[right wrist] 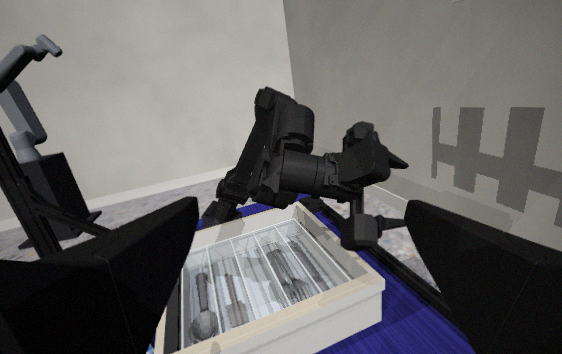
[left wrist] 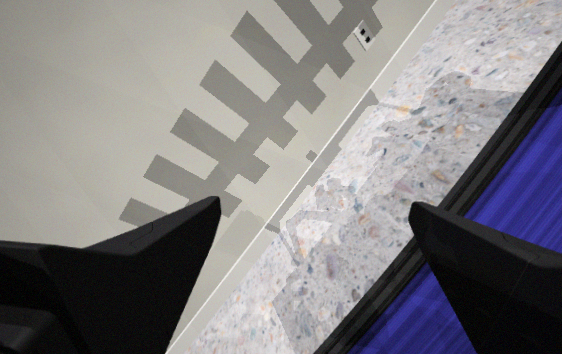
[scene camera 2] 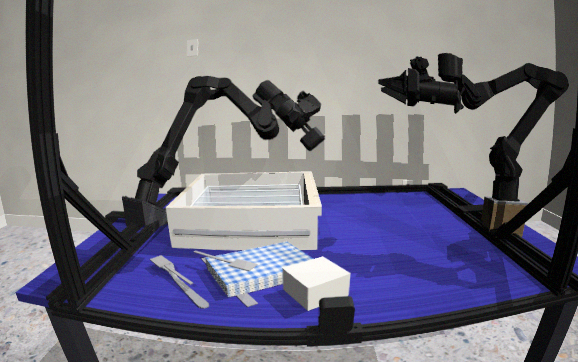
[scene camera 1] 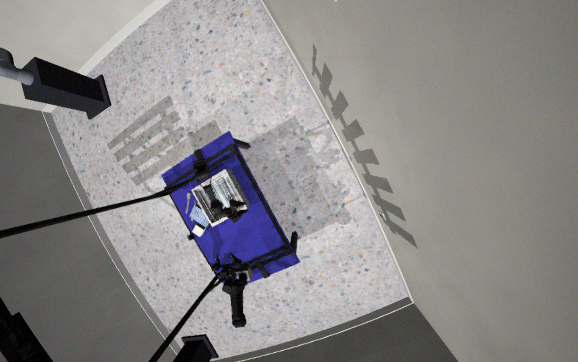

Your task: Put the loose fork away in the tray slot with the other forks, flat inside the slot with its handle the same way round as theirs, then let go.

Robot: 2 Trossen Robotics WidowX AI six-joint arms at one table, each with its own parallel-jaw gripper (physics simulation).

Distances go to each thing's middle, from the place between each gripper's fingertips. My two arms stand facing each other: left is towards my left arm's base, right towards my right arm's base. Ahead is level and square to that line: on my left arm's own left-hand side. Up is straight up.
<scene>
I see the white cutlery tray [scene camera 2: 289, 194] 250 mm behind my left hand, 120 mm to the left of it and 190 mm below it. The rest, counted from my left hand: white box [scene camera 2: 307, 282] 580 mm behind, 80 mm to the right, 200 mm below; then blue-checked cloth [scene camera 2: 271, 259] 520 mm behind, 20 mm to the left, 210 mm below.
Right now the white cutlery tray is 340 mm to the left of my right hand, 320 mm below it and 40 mm behind it. From my right hand the other things lie so: white box: 360 mm behind, 330 mm below, 130 mm to the left; blue-checked cloth: 340 mm below, 300 mm behind, 240 mm to the left.
</scene>
